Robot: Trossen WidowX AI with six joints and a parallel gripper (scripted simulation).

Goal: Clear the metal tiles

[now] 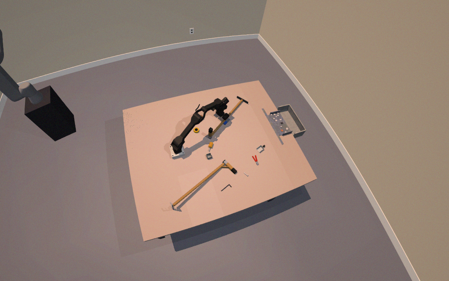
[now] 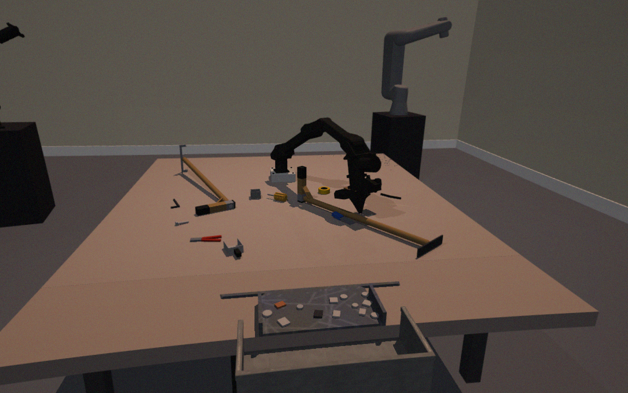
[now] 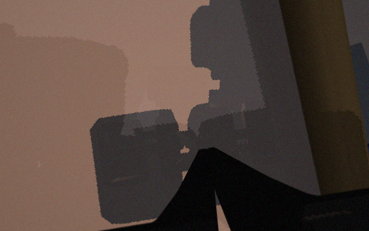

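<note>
My gripper tip is now 8 cm to the left of the blue-handled putty knife and 2 cm short of it. Round my gripper tip: yellow tape roll 28 cm behind, 4 cm to the right; wood block 20 cm behind, 6 cm to the left; long scraper 5 cm ahead, 5 cm above, 4 cm to the right.
</note>
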